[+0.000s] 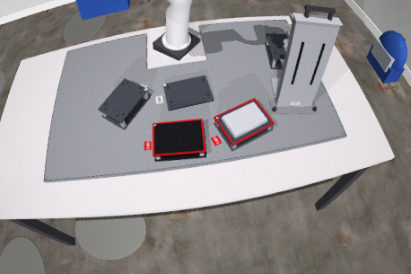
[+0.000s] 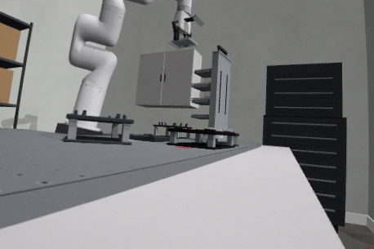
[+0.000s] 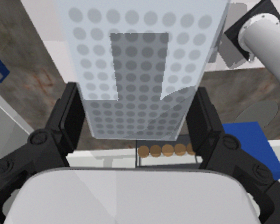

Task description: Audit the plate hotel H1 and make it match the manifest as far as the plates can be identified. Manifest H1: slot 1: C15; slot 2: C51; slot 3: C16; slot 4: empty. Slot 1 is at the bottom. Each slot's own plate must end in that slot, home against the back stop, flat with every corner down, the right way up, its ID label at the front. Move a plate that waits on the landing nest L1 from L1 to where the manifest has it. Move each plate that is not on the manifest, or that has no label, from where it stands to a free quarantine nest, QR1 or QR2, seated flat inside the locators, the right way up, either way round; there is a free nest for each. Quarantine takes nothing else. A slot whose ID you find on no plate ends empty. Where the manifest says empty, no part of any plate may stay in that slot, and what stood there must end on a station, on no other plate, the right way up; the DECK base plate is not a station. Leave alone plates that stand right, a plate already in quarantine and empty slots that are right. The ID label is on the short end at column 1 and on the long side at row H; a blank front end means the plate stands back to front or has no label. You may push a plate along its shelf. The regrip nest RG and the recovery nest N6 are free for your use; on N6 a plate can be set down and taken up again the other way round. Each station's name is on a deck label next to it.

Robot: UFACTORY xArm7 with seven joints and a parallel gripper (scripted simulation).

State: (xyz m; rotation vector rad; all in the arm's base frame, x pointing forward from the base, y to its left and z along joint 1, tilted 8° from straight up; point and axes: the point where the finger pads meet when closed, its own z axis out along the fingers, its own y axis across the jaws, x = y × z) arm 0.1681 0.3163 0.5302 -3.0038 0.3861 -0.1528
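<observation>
My gripper is now 13 cm past the RG label, 7 cm to the right of it and 50 cm above it. From my hand the other things lie so: H1 label (12 cm ahead, 11 cm to the left, 50 cm below); then white plate (26 cm ahead, 23 cm to the right, 45 cm below); then plate labelled C16 (14 cm ahead, 23 cm below).
</observation>
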